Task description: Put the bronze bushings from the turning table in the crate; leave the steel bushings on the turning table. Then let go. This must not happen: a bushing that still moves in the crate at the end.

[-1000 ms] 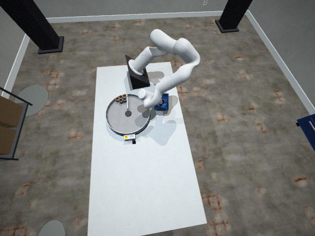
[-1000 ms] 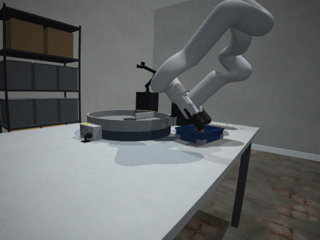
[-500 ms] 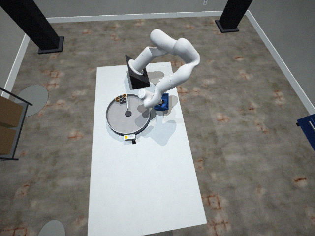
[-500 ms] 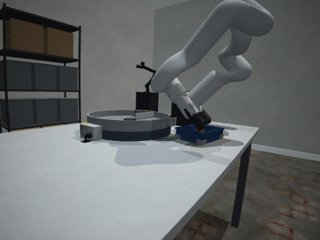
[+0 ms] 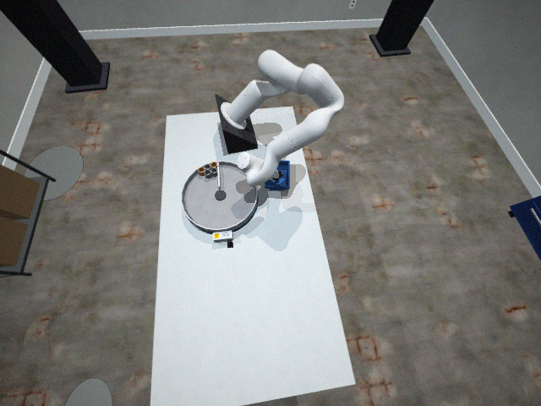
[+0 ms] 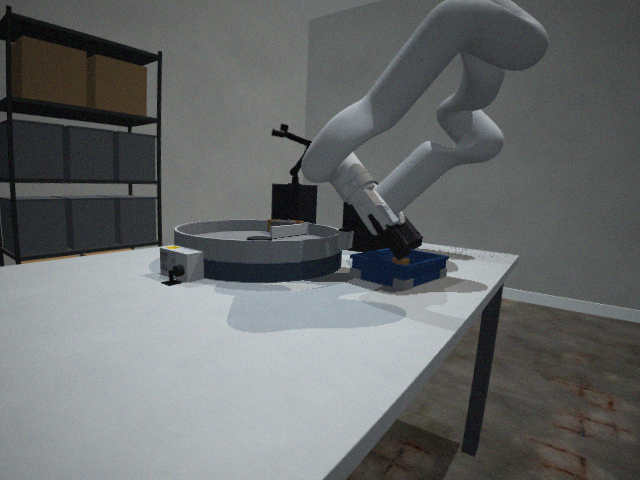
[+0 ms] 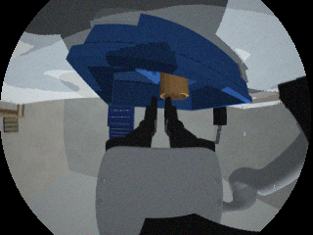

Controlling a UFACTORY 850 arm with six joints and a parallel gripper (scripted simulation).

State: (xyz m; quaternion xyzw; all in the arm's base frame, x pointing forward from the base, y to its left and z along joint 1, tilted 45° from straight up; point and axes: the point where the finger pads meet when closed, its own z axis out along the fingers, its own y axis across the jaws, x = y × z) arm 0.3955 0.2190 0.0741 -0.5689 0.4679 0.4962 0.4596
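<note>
My gripper is now 40 mm above the crate and 20 mm past it. The rest, counted from my hand: round turning table: 350 mm to the right, 70 mm ahead, 20 mm below.
</note>
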